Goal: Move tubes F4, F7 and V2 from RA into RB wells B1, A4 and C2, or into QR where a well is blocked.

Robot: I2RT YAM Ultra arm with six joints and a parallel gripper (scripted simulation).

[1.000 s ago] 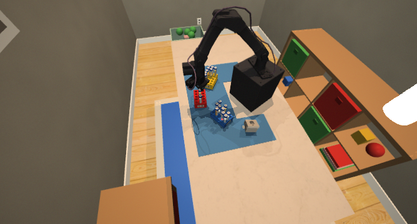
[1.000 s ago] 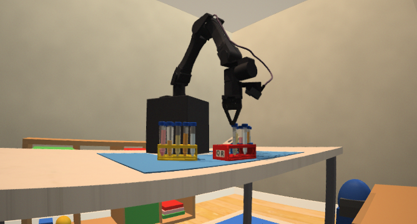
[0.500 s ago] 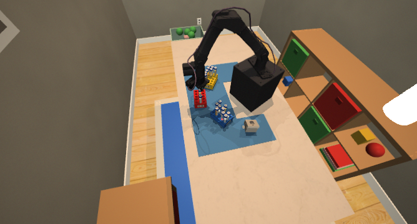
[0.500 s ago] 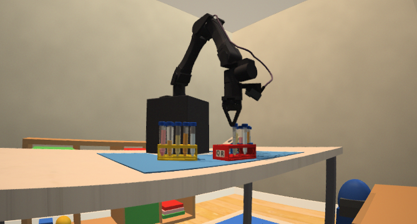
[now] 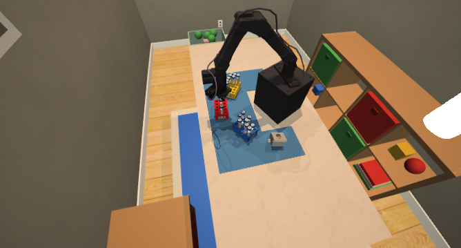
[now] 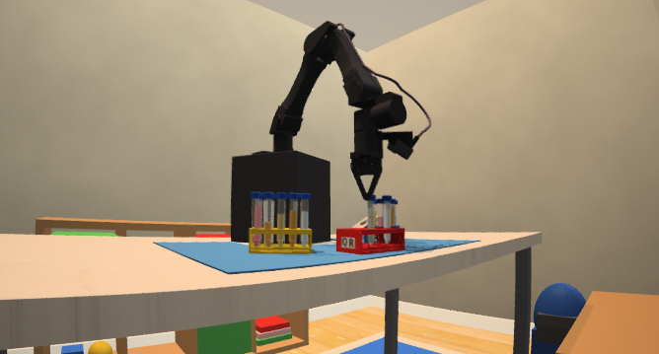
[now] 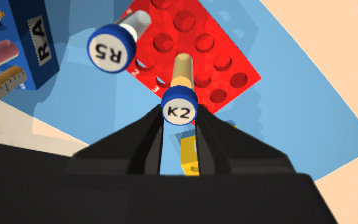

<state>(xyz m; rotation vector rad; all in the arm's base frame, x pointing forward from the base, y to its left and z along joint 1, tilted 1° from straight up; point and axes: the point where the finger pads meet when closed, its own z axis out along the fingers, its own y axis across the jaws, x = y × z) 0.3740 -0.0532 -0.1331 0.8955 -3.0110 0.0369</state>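
Now: the tube 1 cm ahead of my hand and 6 cm below it. Round my hand: red rack: 1 cm ahead, 10 cm below; tube R8: 7 cm behind, 13 cm to the right, 6 cm below; rack RB: 12 cm behind, 15 cm to the right, 10 cm below.
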